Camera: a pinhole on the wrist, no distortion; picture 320 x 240 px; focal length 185.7 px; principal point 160.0 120.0 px. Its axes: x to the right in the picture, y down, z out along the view. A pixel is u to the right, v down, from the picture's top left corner.
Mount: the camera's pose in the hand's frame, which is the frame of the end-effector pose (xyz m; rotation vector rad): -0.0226 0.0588 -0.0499 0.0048 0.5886 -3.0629
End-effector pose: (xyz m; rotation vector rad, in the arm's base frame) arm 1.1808 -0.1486 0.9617 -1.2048 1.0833 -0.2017
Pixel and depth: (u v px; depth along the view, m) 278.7 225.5 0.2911
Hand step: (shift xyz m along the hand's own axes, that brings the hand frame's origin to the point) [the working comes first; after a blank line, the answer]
In the camera's frame: 0.1861 0.1654 0.2911

-0.2045 -0.2067 0.1578
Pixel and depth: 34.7 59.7 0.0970
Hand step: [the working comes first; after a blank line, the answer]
In the camera's frame: -0.0655 -0.0315 0.0970

0.0422 0.0535 0.0523
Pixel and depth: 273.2 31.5 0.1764
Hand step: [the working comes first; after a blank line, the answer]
In the camera's frame: 0.1075 -0.0841 0.1764

-0.1318 0.0691 0.1443
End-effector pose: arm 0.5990 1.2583 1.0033 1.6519 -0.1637 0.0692
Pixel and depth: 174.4 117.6 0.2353
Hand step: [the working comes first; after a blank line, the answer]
In the camera's frame: 0.0182 -0.0030 0.2353

-0.0406 -0.0260 0.1696
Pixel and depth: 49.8 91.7 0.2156
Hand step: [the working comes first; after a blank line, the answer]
In the camera's frame: -0.1279 -0.0329 0.2156

0.1048 0.0122 0.1635
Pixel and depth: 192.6 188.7 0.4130
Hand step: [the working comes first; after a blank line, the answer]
In the camera's frame: 0.0725 0.1528 0.4130

-0.0911 -0.2377 0.2765
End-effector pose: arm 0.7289 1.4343 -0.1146 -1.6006 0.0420 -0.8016
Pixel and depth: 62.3 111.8 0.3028
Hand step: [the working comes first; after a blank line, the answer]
In the camera's frame: -0.1593 -0.0134 0.3028

0.1367 -0.0376 0.2375
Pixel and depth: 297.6 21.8 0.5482
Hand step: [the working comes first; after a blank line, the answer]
In the camera's frame: 0.4062 -0.2899 0.5482

-0.4346 0.1160 0.5637
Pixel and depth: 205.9 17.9 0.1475
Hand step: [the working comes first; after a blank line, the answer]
In the camera's frame: 0.0365 -0.0811 0.1475

-0.0607 0.0786 0.1169
